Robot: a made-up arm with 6 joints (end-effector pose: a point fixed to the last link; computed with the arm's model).
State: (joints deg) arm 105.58 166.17 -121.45 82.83 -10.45 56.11
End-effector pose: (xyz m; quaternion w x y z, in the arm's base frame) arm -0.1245 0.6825 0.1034 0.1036 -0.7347 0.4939 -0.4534
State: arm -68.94 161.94 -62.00 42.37 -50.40 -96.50
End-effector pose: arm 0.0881 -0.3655 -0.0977 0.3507 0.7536 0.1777 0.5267
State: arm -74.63 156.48 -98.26 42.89 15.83 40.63
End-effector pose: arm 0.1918 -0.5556 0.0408 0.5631 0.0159 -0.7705 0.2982
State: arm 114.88 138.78 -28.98 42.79 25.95 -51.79
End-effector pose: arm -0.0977 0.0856 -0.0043 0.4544 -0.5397 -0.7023 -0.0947
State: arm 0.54 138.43 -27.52 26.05 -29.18 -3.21
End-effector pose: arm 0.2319 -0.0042 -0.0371 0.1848 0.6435 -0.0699 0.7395
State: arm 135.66 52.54 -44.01 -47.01 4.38 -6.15
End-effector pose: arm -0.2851 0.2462 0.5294 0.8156 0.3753 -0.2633 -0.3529
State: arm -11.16 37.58 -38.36 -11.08 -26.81 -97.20
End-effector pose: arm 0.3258 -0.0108 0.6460 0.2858 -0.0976 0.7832 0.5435
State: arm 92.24 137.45 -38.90 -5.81 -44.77 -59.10
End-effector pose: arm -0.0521 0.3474 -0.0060 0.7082 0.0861 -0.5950 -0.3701
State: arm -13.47 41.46 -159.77 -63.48 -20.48 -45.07
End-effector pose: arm -0.4391 0.1968 0.8772 0.7186 -0.5354 0.4397 0.0601
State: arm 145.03 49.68 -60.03 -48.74 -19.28 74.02
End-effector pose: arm -0.2883 0.1286 0.7395 0.9618 -0.1277 0.2150 -0.1113
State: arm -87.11 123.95 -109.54 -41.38 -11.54 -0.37
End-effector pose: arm 0.1085 -0.6578 0.5095 0.6082 0.2600 0.2398 0.7106
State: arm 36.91 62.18 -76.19 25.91 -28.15 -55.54
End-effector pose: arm 0.2764 0.2024 0.8373 0.0914 0.3484 -0.1047 -0.9270
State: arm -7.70 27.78 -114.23 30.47 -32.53 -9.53
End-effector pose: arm -0.3583 0.0333 0.9213 0.0320 0.8490 0.1309 -0.5109
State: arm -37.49 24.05 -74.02 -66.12 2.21 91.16
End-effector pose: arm 0.0568 0.0042 0.8749 0.1978 -0.4505 -0.0553 0.8688
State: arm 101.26 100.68 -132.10 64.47 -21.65 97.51
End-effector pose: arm -0.0044 0.4251 0.9250 0.3260 -0.5505 0.7298 0.2408
